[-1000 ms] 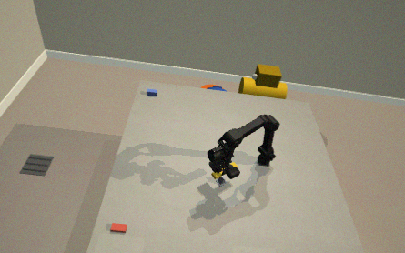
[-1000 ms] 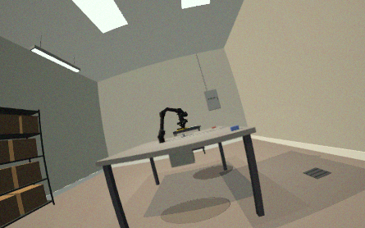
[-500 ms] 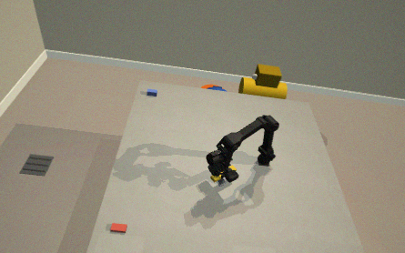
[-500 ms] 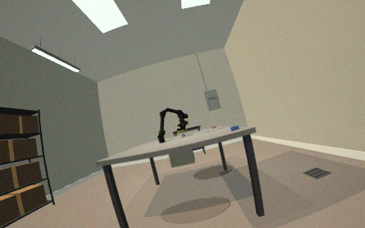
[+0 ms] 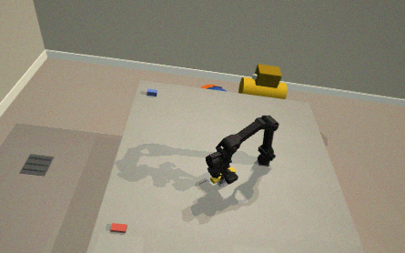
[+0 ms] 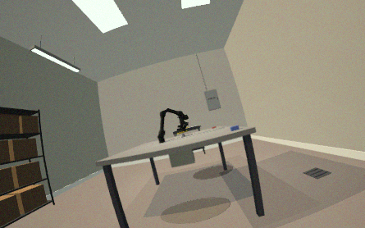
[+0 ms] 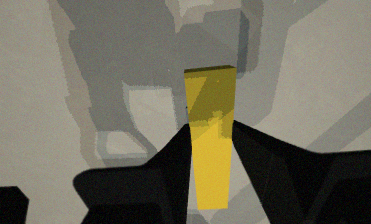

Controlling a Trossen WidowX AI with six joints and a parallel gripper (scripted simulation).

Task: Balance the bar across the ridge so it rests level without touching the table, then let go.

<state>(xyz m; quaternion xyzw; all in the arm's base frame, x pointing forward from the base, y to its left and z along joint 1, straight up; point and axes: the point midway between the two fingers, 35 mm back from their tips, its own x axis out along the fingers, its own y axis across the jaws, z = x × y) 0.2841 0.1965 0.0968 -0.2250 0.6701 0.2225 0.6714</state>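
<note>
The yellow bar lies 20 mm behind my gripper tip and 20 mm to the right of it. The rest, counted from my gripper tip: red block: 460 mm ahead, 300 mm to the left, 50 mm below; blue block: 460 mm ahead, 700 mm to the right, 50 mm below.
</note>
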